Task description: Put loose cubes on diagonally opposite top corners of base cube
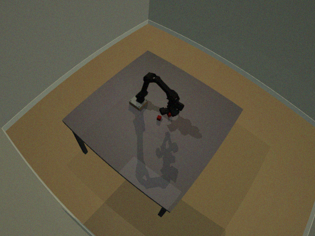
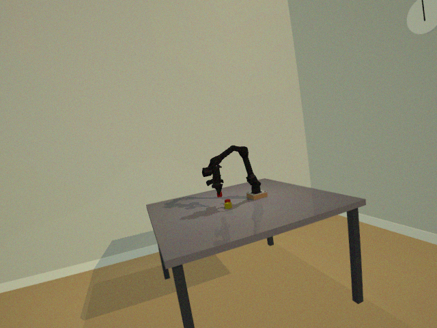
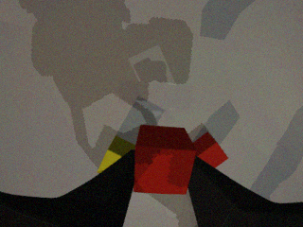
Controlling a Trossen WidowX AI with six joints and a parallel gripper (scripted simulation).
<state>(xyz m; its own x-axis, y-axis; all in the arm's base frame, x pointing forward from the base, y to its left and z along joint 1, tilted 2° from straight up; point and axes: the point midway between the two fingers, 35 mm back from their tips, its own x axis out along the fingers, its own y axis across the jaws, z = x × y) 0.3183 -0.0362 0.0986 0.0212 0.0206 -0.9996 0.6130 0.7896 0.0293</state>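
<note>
Right now the yellow base cube is 2 cm behind my gripper tip, 7 cm to the left of it and 8 cm below it.
</note>
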